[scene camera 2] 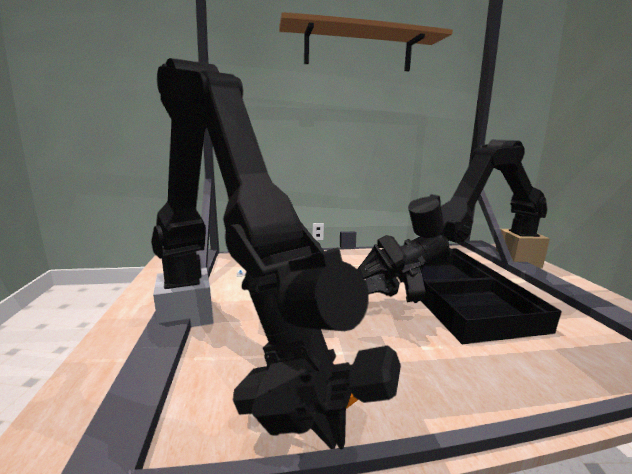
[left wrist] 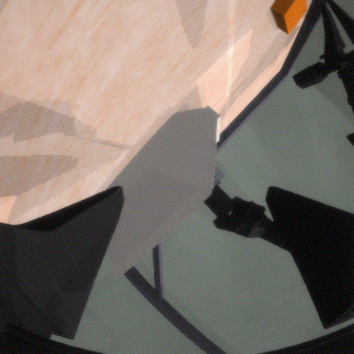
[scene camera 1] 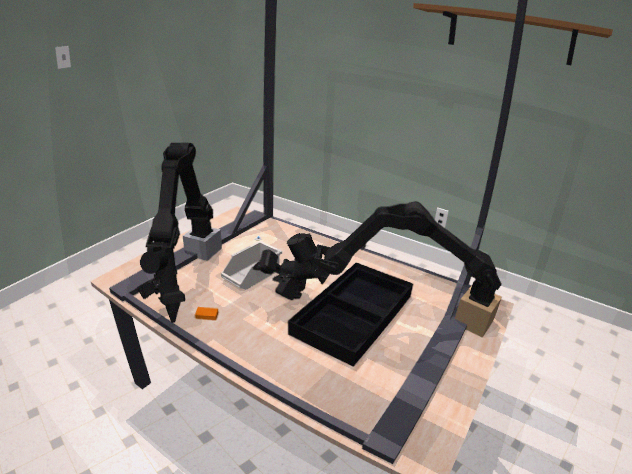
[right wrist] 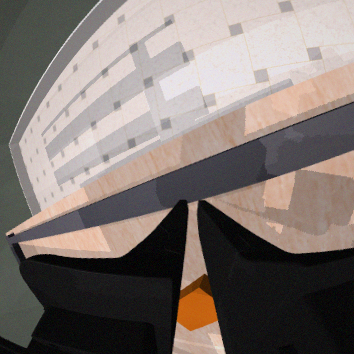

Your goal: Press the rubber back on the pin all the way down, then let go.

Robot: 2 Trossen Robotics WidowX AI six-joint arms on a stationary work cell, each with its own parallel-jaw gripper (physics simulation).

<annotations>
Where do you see a black two-compartment tray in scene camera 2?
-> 476,304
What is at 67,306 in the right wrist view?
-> The right gripper.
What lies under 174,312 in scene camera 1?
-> The right gripper.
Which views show the left gripper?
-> Scene camera 2, the left wrist view and scene camera 1 only.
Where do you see a tan block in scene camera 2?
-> At 533,250
</annotations>
